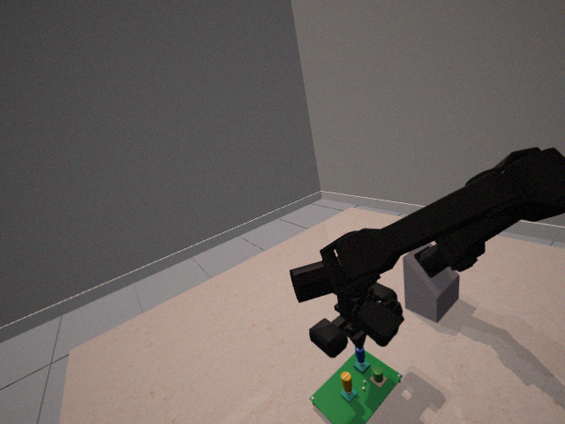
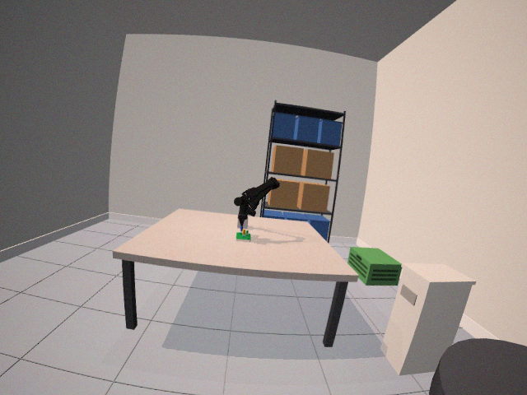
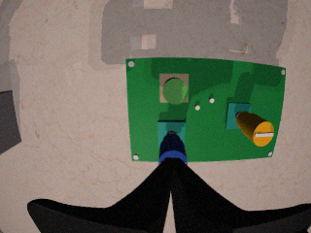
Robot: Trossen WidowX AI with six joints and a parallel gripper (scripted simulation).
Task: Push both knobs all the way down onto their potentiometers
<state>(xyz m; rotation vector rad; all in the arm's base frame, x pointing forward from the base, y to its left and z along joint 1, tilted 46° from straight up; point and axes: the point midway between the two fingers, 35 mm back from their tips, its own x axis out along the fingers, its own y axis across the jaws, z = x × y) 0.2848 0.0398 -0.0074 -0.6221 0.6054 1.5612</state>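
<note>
Right now the blue knob is 1 cm below my gripper tip.
</note>
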